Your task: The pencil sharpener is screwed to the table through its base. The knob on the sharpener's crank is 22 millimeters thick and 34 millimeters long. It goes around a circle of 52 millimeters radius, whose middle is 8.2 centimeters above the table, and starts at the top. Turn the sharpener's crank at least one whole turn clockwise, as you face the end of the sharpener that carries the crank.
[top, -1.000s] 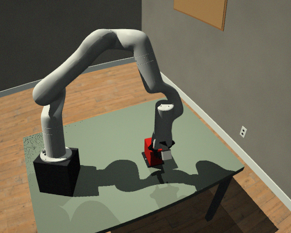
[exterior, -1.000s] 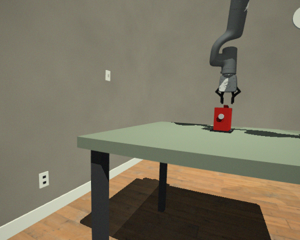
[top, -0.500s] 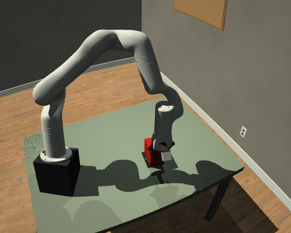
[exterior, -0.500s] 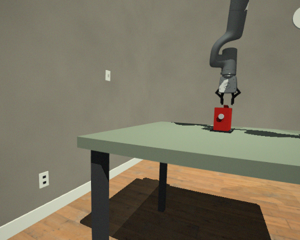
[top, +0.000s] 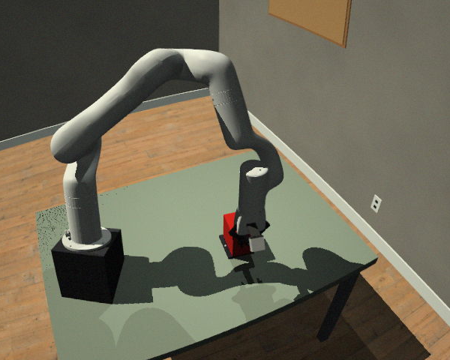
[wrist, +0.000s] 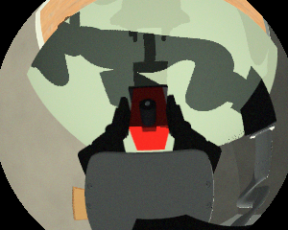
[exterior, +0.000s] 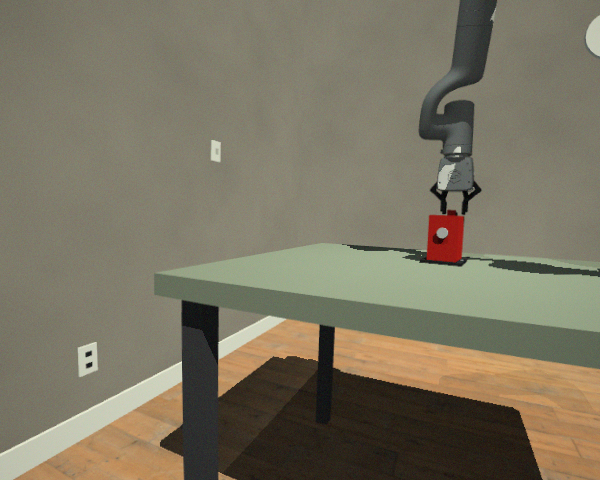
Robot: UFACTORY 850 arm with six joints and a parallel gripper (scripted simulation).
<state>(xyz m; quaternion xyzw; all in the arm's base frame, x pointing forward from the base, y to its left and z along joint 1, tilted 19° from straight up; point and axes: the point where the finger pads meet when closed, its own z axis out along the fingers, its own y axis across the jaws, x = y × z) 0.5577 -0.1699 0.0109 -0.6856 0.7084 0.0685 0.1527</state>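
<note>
Now: hand 20 mm to the right of the knob and 20 mm above it.
</note>
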